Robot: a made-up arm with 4 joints.
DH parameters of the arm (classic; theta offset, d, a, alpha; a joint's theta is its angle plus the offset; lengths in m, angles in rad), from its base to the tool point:
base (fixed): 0 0 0 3.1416
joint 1: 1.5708 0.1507 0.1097 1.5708
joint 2: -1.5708 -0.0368 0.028 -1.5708
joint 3: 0 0.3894 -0.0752 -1.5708
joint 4: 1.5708 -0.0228 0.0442 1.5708
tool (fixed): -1.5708 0.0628 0 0
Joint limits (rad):
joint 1: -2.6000..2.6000
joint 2: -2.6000..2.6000
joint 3: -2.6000..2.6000
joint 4: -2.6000..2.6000
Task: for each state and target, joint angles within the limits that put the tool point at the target. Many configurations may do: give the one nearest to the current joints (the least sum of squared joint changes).
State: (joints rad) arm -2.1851 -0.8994 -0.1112 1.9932
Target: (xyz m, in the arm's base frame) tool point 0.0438 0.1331 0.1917
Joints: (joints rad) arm -2.5980 -1.7349 0.3763 1.7113
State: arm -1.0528 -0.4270 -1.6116 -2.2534
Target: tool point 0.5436 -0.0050 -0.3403
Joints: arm -1.7420 0.4121 -1.4325 -2.0446
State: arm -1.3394 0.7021 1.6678 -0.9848
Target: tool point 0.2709 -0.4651 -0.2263
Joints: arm -0.5822 0.2953 1.7181 -1.1892
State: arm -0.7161 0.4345 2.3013 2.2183
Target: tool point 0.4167 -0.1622 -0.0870
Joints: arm -1.0776 0.1189 2.0639 1.5145
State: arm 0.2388 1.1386 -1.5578 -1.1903
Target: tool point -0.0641 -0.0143 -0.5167
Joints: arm 0.6716 1.7448 -1.7362 -0.3663
